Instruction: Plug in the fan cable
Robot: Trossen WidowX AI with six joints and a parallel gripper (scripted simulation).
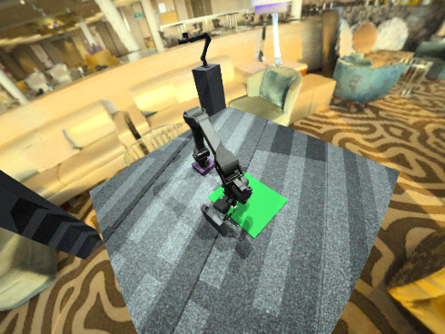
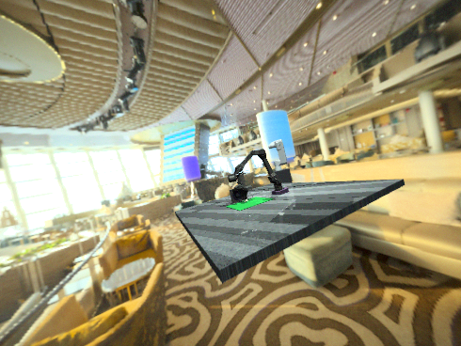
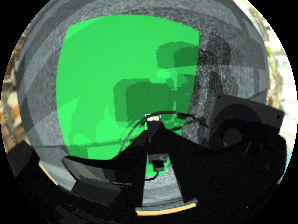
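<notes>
Right now the green board is 2 cm ahead of my gripper tip, 7 cm to the left of it and 5 cm below it. Round my gripper tip: black plug 1 cm behind, 1 cm above; fan 1 cm behind, 12 cm to the right, 2 cm above.
</notes>
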